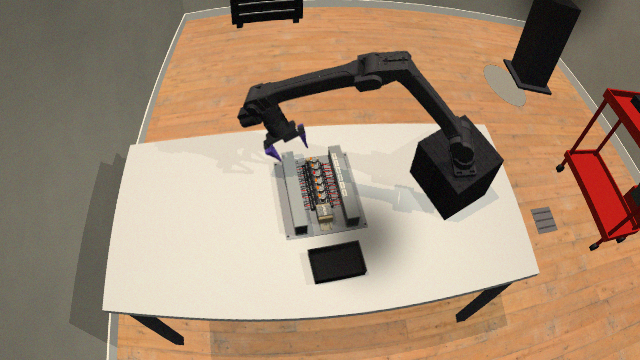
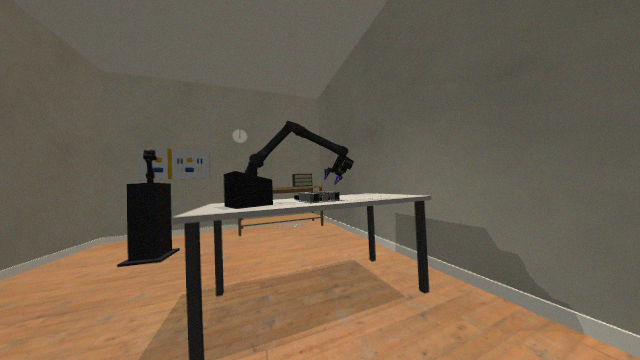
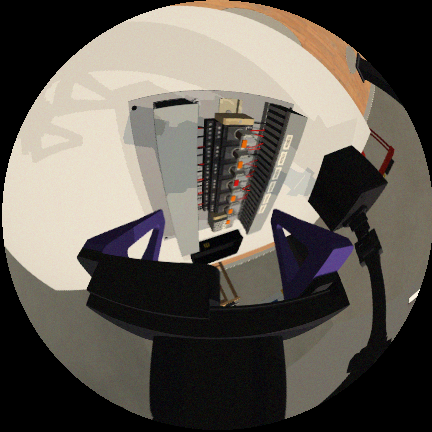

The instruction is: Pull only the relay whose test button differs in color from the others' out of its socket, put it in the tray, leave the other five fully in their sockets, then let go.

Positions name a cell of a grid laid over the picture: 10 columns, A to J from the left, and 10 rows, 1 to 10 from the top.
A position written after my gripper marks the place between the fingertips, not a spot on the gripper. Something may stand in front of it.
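You can see my gripper (image 1: E5) in the first spot I'm giving you, and image 3 shows that same gripper (image 3: F5) too. There's also a grey panel (image 3: D3) that I can see.
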